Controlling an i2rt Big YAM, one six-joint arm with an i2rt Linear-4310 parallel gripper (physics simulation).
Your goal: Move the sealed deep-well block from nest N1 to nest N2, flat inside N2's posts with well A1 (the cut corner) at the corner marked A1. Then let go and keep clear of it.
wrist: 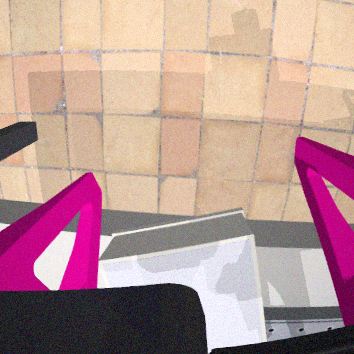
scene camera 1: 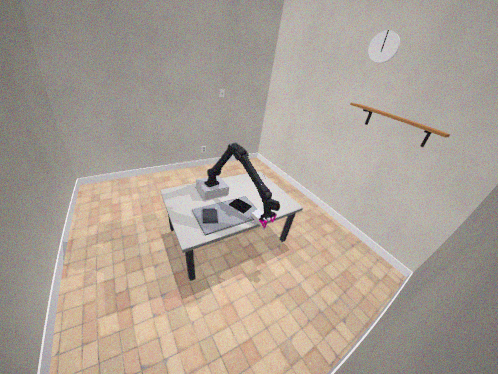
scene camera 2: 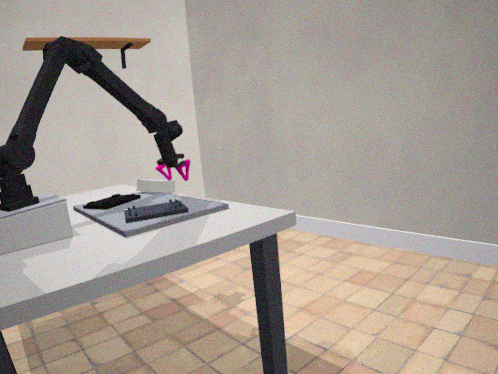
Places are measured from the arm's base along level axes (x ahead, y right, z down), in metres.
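Pixels of known places: gripper, fingertip midpoint: [wrist: 193, 165] [scene camera 1: 268, 224] [scene camera 2: 178, 180]; arm's base, origin of the base link: [scene camera 1: 211, 183] [scene camera 2: 18, 206].
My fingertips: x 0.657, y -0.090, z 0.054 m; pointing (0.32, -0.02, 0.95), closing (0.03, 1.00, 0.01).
Ahead of a thing's pixels: the offset from my fingertips to its middle. Level surfaces: height alone.
My gripper [scene camera 1: 269, 223] [scene camera 2: 178, 178] [wrist: 193, 165] is open and empty, above the table's far edge side, fingers pointing down. A pale box-like thing @(dx -0.107, dy -0.013, dz +0.002 m) [scene camera 2: 156, 186] [wrist: 230, 280] stands on the table beside the board, below the gripper; in the wrist view it lies below the line between the fingertips. Whether it is the sealed block I cannot tell. A dark grey nest with small posts @(dx -0.363, dy +0.308, dz +0.009 m) [scene camera 1: 210, 216] [scene camera 2: 157, 210] lies on the board. A flat black thing @(dx -0.322, dy +0.014, dz +0.010 m) [scene camera 1: 240, 205] [scene camera 2: 112, 201] lies on the board's other half. Nest labels and the cut corner are too small to read.
The grey board @(dx -0.314, dy +0.161, dz +0.025 m) [scene camera 1: 227, 220] [scene camera 2: 210, 205] [wrist: 287, 328] carries the nest and the black thing. The arm's base block [scene camera 1: 218, 190] [scene camera 2: 45, 225] stands at the table's opposite side. The tabletop @(dz +0.032 m) [scene camera 1: 175, 200] [scene camera 2: 250, 215] ends close to the pale box, with tiled floor beyond.
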